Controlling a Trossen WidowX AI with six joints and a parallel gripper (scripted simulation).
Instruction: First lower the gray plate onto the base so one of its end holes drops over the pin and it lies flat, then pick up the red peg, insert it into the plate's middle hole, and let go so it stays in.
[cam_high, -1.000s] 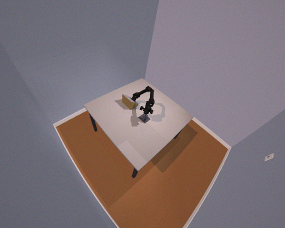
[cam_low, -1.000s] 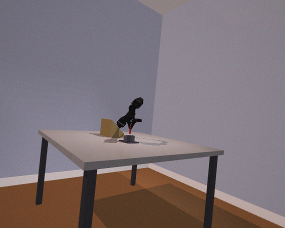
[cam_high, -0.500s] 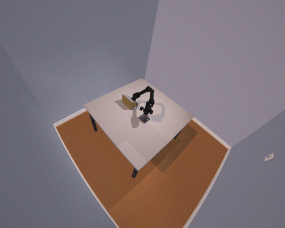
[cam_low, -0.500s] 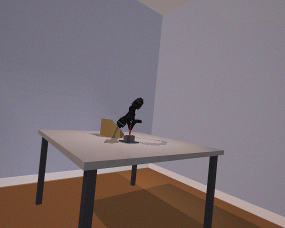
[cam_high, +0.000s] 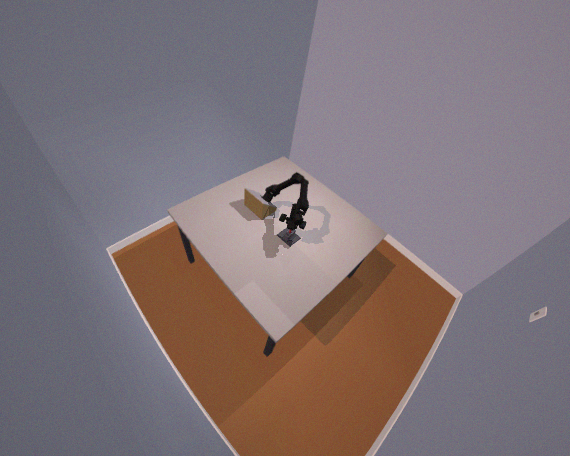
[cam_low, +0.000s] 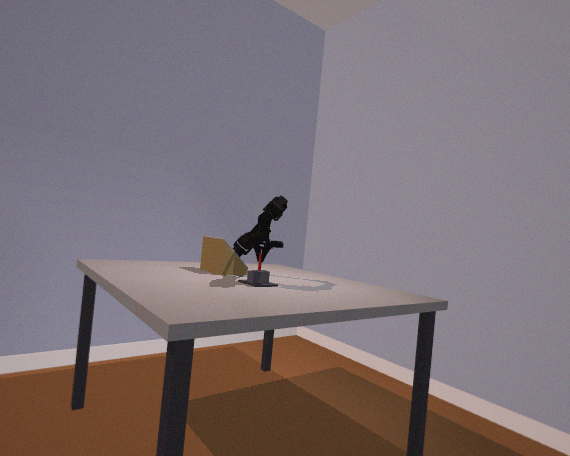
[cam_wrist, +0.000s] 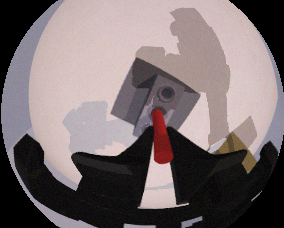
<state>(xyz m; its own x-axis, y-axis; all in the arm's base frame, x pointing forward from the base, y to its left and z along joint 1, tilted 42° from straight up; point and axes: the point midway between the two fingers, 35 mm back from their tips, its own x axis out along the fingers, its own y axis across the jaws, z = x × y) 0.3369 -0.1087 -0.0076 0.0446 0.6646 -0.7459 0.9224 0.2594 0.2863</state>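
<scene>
Now: the red peg right at my gripper tip. The rest, counted from my gripper tip: dark base (2 cm to the left, 9 cm below); gray plate (5 cm below).
</scene>
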